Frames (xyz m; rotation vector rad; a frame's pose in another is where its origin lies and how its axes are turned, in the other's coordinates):
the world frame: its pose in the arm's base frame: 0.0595 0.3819 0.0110 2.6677 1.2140 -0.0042
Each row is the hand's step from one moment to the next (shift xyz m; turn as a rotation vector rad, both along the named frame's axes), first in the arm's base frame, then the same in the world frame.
Working: the arm's base frame: its pose in the world frame: -0.3230 0.1974 0.0789 -2.6677 -1.2140 0.0042

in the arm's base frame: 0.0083 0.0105 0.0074 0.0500 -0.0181 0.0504
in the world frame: 0.0126 0.0009 -0.0085 0.0150 0.0584 -0.0416
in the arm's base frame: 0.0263 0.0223 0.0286 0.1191 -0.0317 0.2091
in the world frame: 0.0314 0.0108 -0.0300 0.0364 0.1486 -0.1884
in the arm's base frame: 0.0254 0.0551 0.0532 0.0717 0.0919 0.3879
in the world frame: 0.0531 -0.0062 -0.0604 0.0813 0.0682 -0.3909
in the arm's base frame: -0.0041 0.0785 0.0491 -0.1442 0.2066 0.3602
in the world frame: 0.0514 -0.0439 -0.0634 0.0266 -0.1714 -0.4039
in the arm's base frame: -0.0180 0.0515 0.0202 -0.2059 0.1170 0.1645
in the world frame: 0.0247 -0.0425 -0.0311 -0.0635 -0.1972 -0.2006
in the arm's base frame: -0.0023 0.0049 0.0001 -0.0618 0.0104 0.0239
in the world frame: 0.0021 -0.0048 -0.0012 -0.0352 -0.0482 -0.0306
